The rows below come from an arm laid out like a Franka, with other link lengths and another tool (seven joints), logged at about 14 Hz.
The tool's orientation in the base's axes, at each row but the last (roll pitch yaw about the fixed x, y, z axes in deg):
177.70, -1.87, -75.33
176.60, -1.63, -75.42
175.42, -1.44, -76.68
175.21, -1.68, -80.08
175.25, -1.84, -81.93
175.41, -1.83, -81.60
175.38, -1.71, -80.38
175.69, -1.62, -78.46
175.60, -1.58, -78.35
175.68, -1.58, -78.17
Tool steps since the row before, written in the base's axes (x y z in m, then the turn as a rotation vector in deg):
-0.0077, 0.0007, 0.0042, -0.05, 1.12, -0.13
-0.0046, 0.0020, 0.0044, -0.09, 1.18, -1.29
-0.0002, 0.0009, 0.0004, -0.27, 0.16, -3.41
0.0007, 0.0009, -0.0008, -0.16, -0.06, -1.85
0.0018, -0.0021, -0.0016, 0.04, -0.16, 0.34
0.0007, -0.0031, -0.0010, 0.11, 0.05, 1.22
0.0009, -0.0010, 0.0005, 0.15, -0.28, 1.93
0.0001, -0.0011, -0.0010, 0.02, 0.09, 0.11
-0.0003, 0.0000, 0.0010, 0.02, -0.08, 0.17
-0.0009, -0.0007, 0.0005, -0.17, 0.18, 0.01
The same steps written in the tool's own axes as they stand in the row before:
-0.0025, 0.0074, -0.0040, -1.10, -0.24, 0.08
-0.0030, 0.0042, -0.0042, -1.20, -0.28, 1.24
-0.0009, 0.0000, -0.0004, -0.30, -0.05, 3.41
-0.0008, -0.0009, 0.0007, -0.02, 0.01, 1.86
0.0023, -0.0016, 0.0015, 0.17, 0.01, -0.33
0.0031, -0.0003, 0.0011, 0.01, -0.02, -1.23
0.0012, -0.0007, -0.0005, 0.36, 0.05, -1.92
0.0011, 0.0000, 0.0010, -0.08, -0.03, -0.11
0.0000, 0.0004, -0.0010, 0.09, 0.01, -0.17
0.0005, 0.0011, -0.0004, -0.21, 0.13, -0.01

